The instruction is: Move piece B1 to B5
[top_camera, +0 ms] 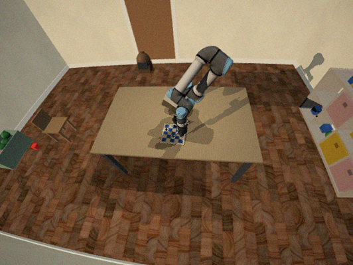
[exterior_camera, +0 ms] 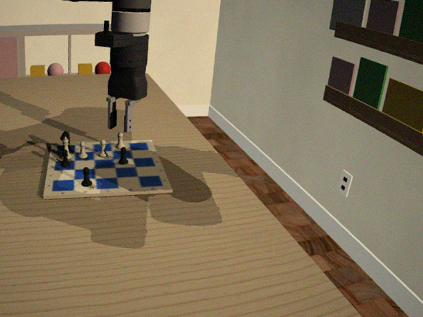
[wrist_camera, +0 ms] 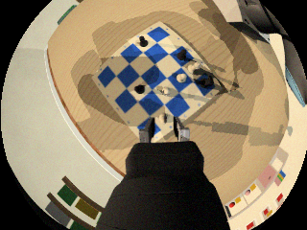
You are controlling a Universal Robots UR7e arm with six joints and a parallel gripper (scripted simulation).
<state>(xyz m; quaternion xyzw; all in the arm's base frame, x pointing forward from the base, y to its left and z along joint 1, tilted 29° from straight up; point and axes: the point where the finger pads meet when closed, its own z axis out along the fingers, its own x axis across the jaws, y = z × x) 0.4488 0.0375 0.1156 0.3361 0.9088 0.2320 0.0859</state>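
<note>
My gripper is now 40 mm past the blue-and-white chessboard, 80 mm to the left of it and 60 mm above it. The rest, counted from my hand: tall black piece 110 mm behind, 40 mm below.
</note>
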